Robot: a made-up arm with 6 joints. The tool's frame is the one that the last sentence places.
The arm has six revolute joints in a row. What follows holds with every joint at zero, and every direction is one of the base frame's.
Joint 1 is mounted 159.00 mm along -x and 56.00 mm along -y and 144.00 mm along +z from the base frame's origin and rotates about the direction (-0.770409, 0.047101, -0.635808), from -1.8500 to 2.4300 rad.
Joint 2 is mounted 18.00 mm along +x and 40.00 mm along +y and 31.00 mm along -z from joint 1 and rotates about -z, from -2.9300 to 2.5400 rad.
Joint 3 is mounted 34.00 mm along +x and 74.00 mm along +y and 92.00 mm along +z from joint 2 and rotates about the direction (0.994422, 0.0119, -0.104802), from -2.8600 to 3.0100 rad.
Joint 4 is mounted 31.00 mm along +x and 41.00 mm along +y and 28.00 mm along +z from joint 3 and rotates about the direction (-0.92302, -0.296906, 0.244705), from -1.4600 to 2.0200 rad.
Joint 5 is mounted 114.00 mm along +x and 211.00 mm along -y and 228.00 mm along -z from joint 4 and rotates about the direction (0.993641, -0.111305, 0.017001), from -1.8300 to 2.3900 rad.
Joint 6 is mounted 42.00 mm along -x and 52.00 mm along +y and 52.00 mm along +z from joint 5 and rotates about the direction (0.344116, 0.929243, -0.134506), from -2.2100 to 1.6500 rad.
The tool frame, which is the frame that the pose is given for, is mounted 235.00 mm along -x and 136.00 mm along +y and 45.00 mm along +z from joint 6; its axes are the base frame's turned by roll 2.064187, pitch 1.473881 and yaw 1.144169 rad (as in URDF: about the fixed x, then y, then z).
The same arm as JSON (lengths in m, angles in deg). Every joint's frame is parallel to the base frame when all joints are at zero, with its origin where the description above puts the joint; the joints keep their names.
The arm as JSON. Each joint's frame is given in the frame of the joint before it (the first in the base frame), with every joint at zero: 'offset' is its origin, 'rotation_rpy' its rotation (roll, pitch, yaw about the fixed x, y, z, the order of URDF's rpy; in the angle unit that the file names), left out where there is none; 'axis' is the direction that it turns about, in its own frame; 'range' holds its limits. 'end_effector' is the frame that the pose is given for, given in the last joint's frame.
{
  "length_unit": "m",
  "angle_unit": "deg",
  "chain": [
    {
      "id": "joint 1",
      "offset": [
        -0.159,
        -0.056,
        0.144
      ],
      "axis": [
        -0.770409,
        0.047101,
        -0.635808
      ],
      "range": [
        -106.0,
        139.23
      ]
    },
    {
      "id": "joint 2",
      "offset": [
        0.018,
        0.04,
        -0.031
      ],
      "axis": [
        0.0,
        0.0,
        -1.0
      ],
      "range": [
        -167.88,
        145.53
      ]
    },
    {
      "id": "joint 3",
      "offset": [
        0.034,
        0.074,
        0.092
      ],
      "axis": [
        0.994422,
        0.0119,
        -0.104802
      ],
      "range": [
        -163.87,
        172.46
      ]
    },
    {
      "id": "joint 4",
      "offset": [
        0.031,
        0.041,
        0.028
      ],
      "axis": [
        -0.92302,
        -0.296906,
        0.244705
      ],
      "range": [
        -83.65,
        115.74
      ]
    },
    {
      "id": "joint 5",
      "offset": [
        0.114,
        -0.211,
        -0.228
      ],
      "axis": [
        0.993641,
        -0.111305,
        0.017001
      ],
      "range": [
        -104.85,
        136.94
      ]
    },
    {
      "id": "joint 6",
      "offset": [
        -0.042,
        0.052,
        0.052
      ],
      "axis": [
        0.344116,
        0.929243,
        -0.134506
      ],
      "range": [
        -126.62,
        94.54
      ]
    }
  ],
  "end_effector": {
    "offset": [
      -0.235,
      0.136,
      0.045
    ],
    "rotation_rpy": [
      118.27,
      84.45,
      65.56
    ]
  }
}

